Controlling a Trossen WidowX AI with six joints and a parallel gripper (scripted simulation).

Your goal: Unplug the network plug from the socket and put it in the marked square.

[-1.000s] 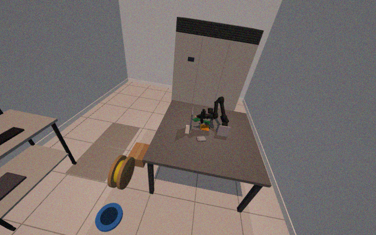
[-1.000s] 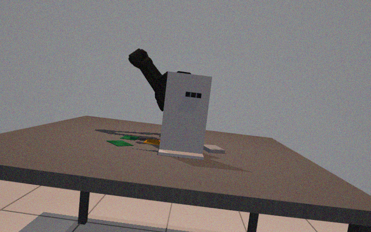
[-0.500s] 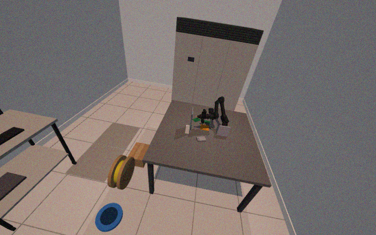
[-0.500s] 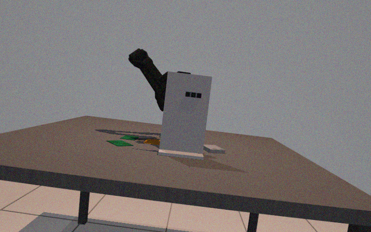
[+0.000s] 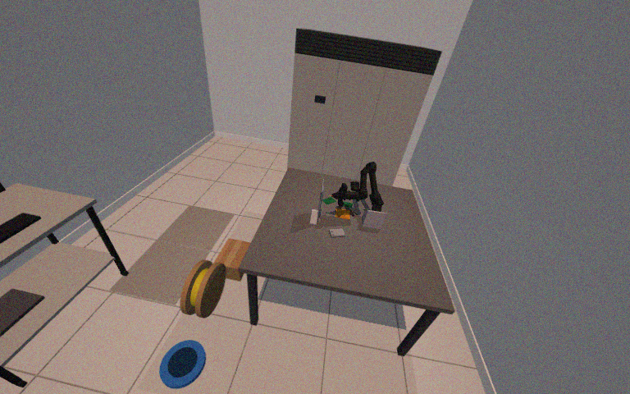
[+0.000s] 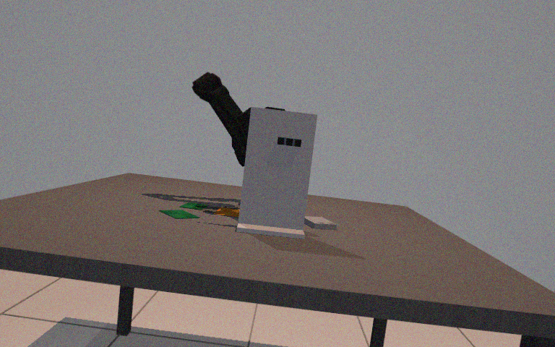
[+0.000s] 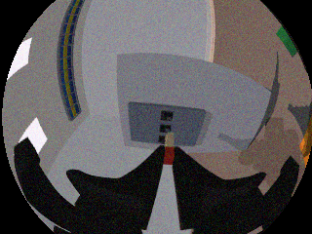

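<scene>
The orange square is 23 cm below my gripper tip, 14 cm behind it and 9 cm to the right of it. Also, from my gripper tip: grey block (23 cm below, 15 cm to the left, 8 cm behind); then grey panel (9 cm below, 8 cm ahead, 1 cm to the left); then network plug (1 cm ahead).
</scene>
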